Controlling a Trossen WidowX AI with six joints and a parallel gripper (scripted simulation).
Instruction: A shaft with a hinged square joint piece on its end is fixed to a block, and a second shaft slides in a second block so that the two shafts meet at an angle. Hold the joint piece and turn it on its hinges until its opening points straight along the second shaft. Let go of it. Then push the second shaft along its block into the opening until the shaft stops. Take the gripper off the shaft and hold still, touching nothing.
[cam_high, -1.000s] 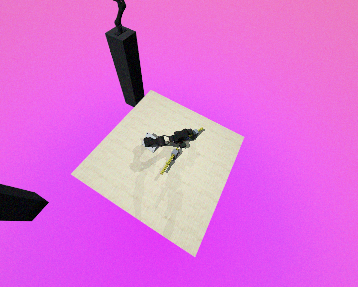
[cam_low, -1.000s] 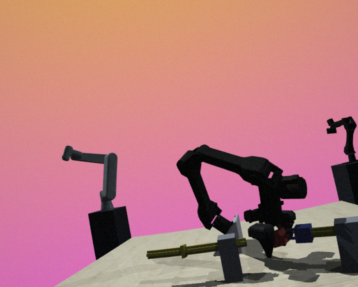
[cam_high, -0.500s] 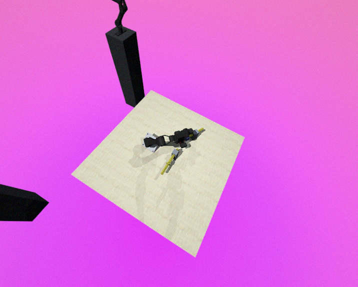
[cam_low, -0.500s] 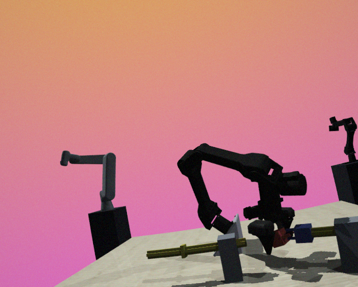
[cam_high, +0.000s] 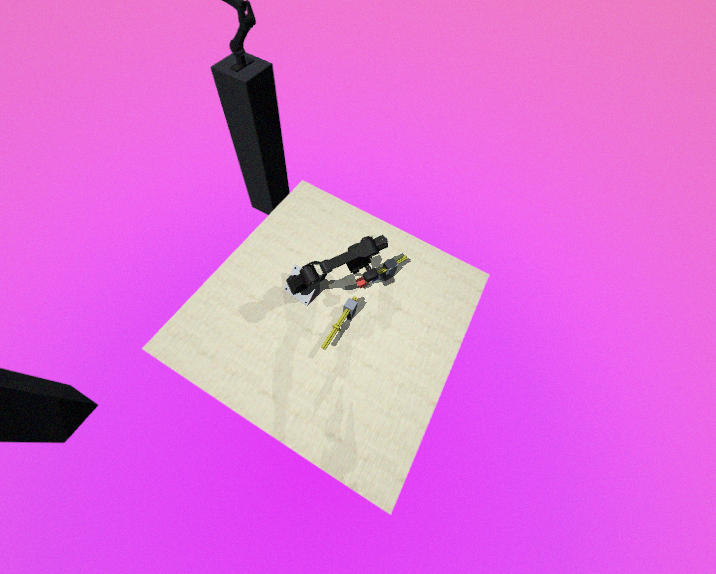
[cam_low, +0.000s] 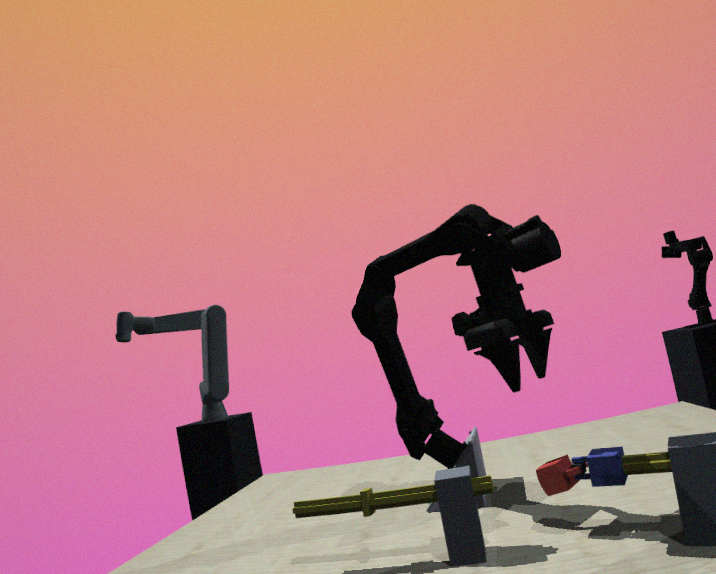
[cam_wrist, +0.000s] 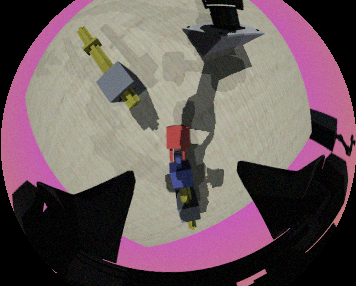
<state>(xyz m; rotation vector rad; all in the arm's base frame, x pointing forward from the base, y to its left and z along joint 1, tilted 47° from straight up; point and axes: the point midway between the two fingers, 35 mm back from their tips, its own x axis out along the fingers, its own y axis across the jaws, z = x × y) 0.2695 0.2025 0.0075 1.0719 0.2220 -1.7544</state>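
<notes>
My gripper tip is 1 cm short of the red square joint piece, 2 cm to the right of it and 13 cm above it.
</notes>
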